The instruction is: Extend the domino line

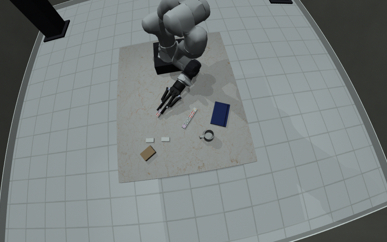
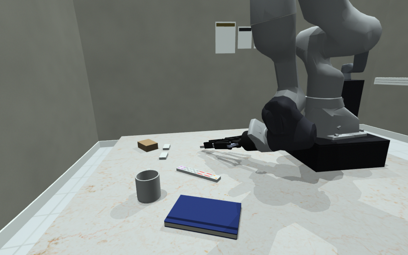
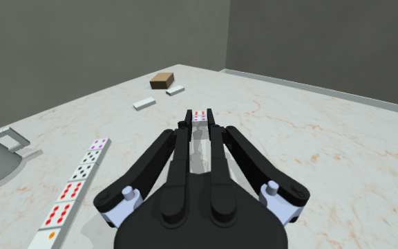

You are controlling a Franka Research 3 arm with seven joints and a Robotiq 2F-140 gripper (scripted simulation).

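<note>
Right now the white domino is 20 mm ahead of my hand, 30 mm to the right of it and 20 mm below it. Round my hand: grey mug 230 mm ahead, 280 mm to the left, 20 mm below; blue book 80 mm ahead, 390 mm to the left, 40 mm below; brown block 290 mm ahead, 120 mm to the right, 30 mm below.
</note>
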